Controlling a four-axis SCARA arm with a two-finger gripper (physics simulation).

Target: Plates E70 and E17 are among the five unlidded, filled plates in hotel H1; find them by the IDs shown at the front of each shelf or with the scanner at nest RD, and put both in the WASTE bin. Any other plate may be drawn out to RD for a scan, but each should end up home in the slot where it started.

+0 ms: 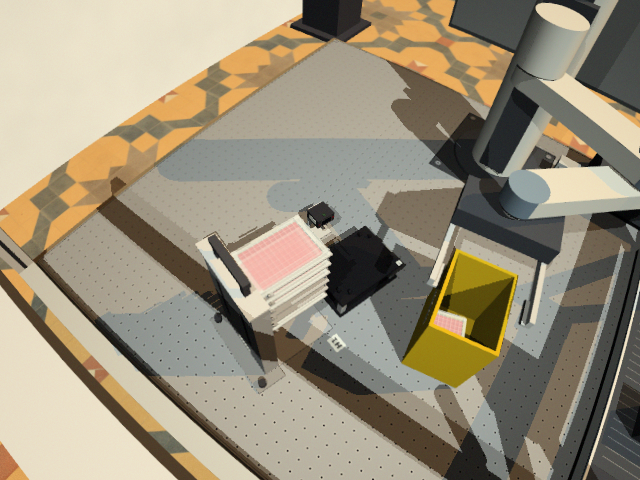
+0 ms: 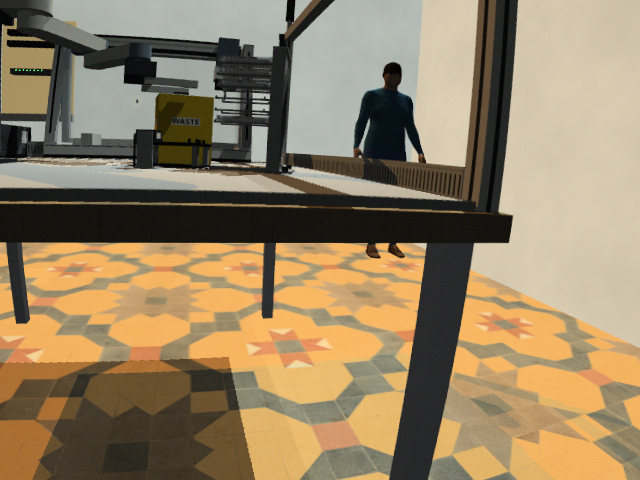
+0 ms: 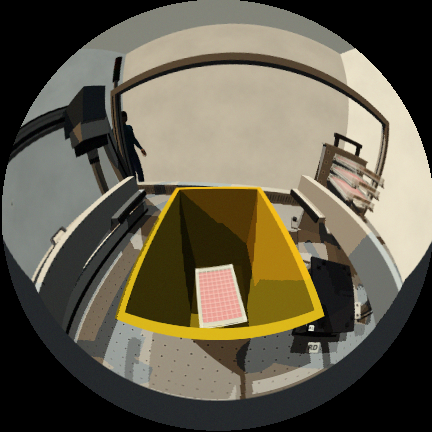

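Seen in the pictures: gripper, between the fingertips: (image 1: 479, 303) (image 2: 192, 88) (image 3: 217, 180); arm's base, origin of its link: (image 1: 494, 162).
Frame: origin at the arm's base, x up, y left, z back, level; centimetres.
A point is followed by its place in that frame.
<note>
My gripper (image 1: 479, 300) @(z -61.2, x 24.3, y 11.5 cm) (image 2: 191, 86) @(z -61.2, x 24.3, y 11.5 cm) (image 3: 217, 180) @(z -61.2, x 24.3, y 11.5 cm) is open and empty, with its fingers spread above the yellow WASTE bin (image 1: 448, 362) @(z -66.5, x 11.3, y 13.2 cm) (image 2: 185, 138) @(z -59.8, x 8.8, y 5.2 cm) (image 3: 220, 334) @(z -51.1, x 21.3, y 9.6 cm). A pink-filled plate (image 1: 448, 323) @(z -55.0, x 2.7, y 10.4 cm) (image 3: 220, 296) @(z -58.3, x 3.3, y 10.5 cm) lies inside the bin, low down and apart from the fingers; its ID cannot be read. Hotel H1 (image 1: 266, 333) @(z -83.7, x 21.2, y -12.6 cm) (image 2: 277, 108) @(z -80.5, x 15.8, y -26.2 cm) (image 3: 326, 165) @(z -82.1, x 24.1, y -13.7 cm) holds a stack of plates; the top plate (image 1: 281, 253) @(z -74.5, x 28.0, y -16.8 cm) shows pink fill. The shelf IDs are not legible. Nest RD (image 1: 364, 263) @(z -56.3, x 7.3, y -10.6 cm) (image 3: 332, 295) @(z -56.9, x 7.3, y -11.2 cm) is black and bears no plate.
A small black box (image 1: 320, 213) @(z -53.0, x 9.6, y -24.5 cm) stands by nest RD, near the hotel. The arm's column (image 1: 509, 124) @(z -7.7, x 18.9, y -0.7 cm) rises behind the bin. A person (image 2: 390, 121) (image 3: 131, 145) stands beyond the table. The table's raised edge (image 2: 429, 178) @(z -100.4, x 3.5, y -59.3 cm) runs behind the hotel.
</note>
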